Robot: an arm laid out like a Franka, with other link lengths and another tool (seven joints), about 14 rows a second.
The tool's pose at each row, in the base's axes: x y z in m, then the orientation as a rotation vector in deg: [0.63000 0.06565 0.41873 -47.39 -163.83 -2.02]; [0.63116 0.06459 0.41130 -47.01 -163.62 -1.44]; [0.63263 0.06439 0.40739 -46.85 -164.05 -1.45]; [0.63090 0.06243 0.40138 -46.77 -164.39 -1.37]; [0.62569 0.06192 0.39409 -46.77 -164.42 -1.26]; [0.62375 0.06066 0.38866 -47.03 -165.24 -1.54]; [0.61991 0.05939 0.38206 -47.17 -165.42 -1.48]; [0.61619 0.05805 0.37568 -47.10 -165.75 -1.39]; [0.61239 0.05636 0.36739 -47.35 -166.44 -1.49]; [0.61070 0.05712 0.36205 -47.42 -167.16 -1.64]
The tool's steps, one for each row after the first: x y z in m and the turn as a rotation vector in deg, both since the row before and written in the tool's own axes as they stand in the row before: [-0.00275 -0.00011 0.00708 0.47 0.19 -0.17]; [-0.00199 0.00073 0.00361 -0.09 -0.36 -0.19]; [-0.00055 -0.00240 0.00607 -0.02 -0.31 -0.11]; [0.00296 -0.00296 0.00794 0.06 -0.05 0.00]; [0.00013 -0.00193 0.00558 -0.41 -0.78 0.00]; [0.00163 -0.00295 0.00697 -0.02 -0.21 0.06]; [0.00154 -0.00296 0.00672 -0.02 -0.30 -0.10]; [0.00122 -0.00326 0.00860 -0.26 -0.69 0.02]; [0.00118 -0.00015 0.00553 -0.28 -0.66 -0.10]
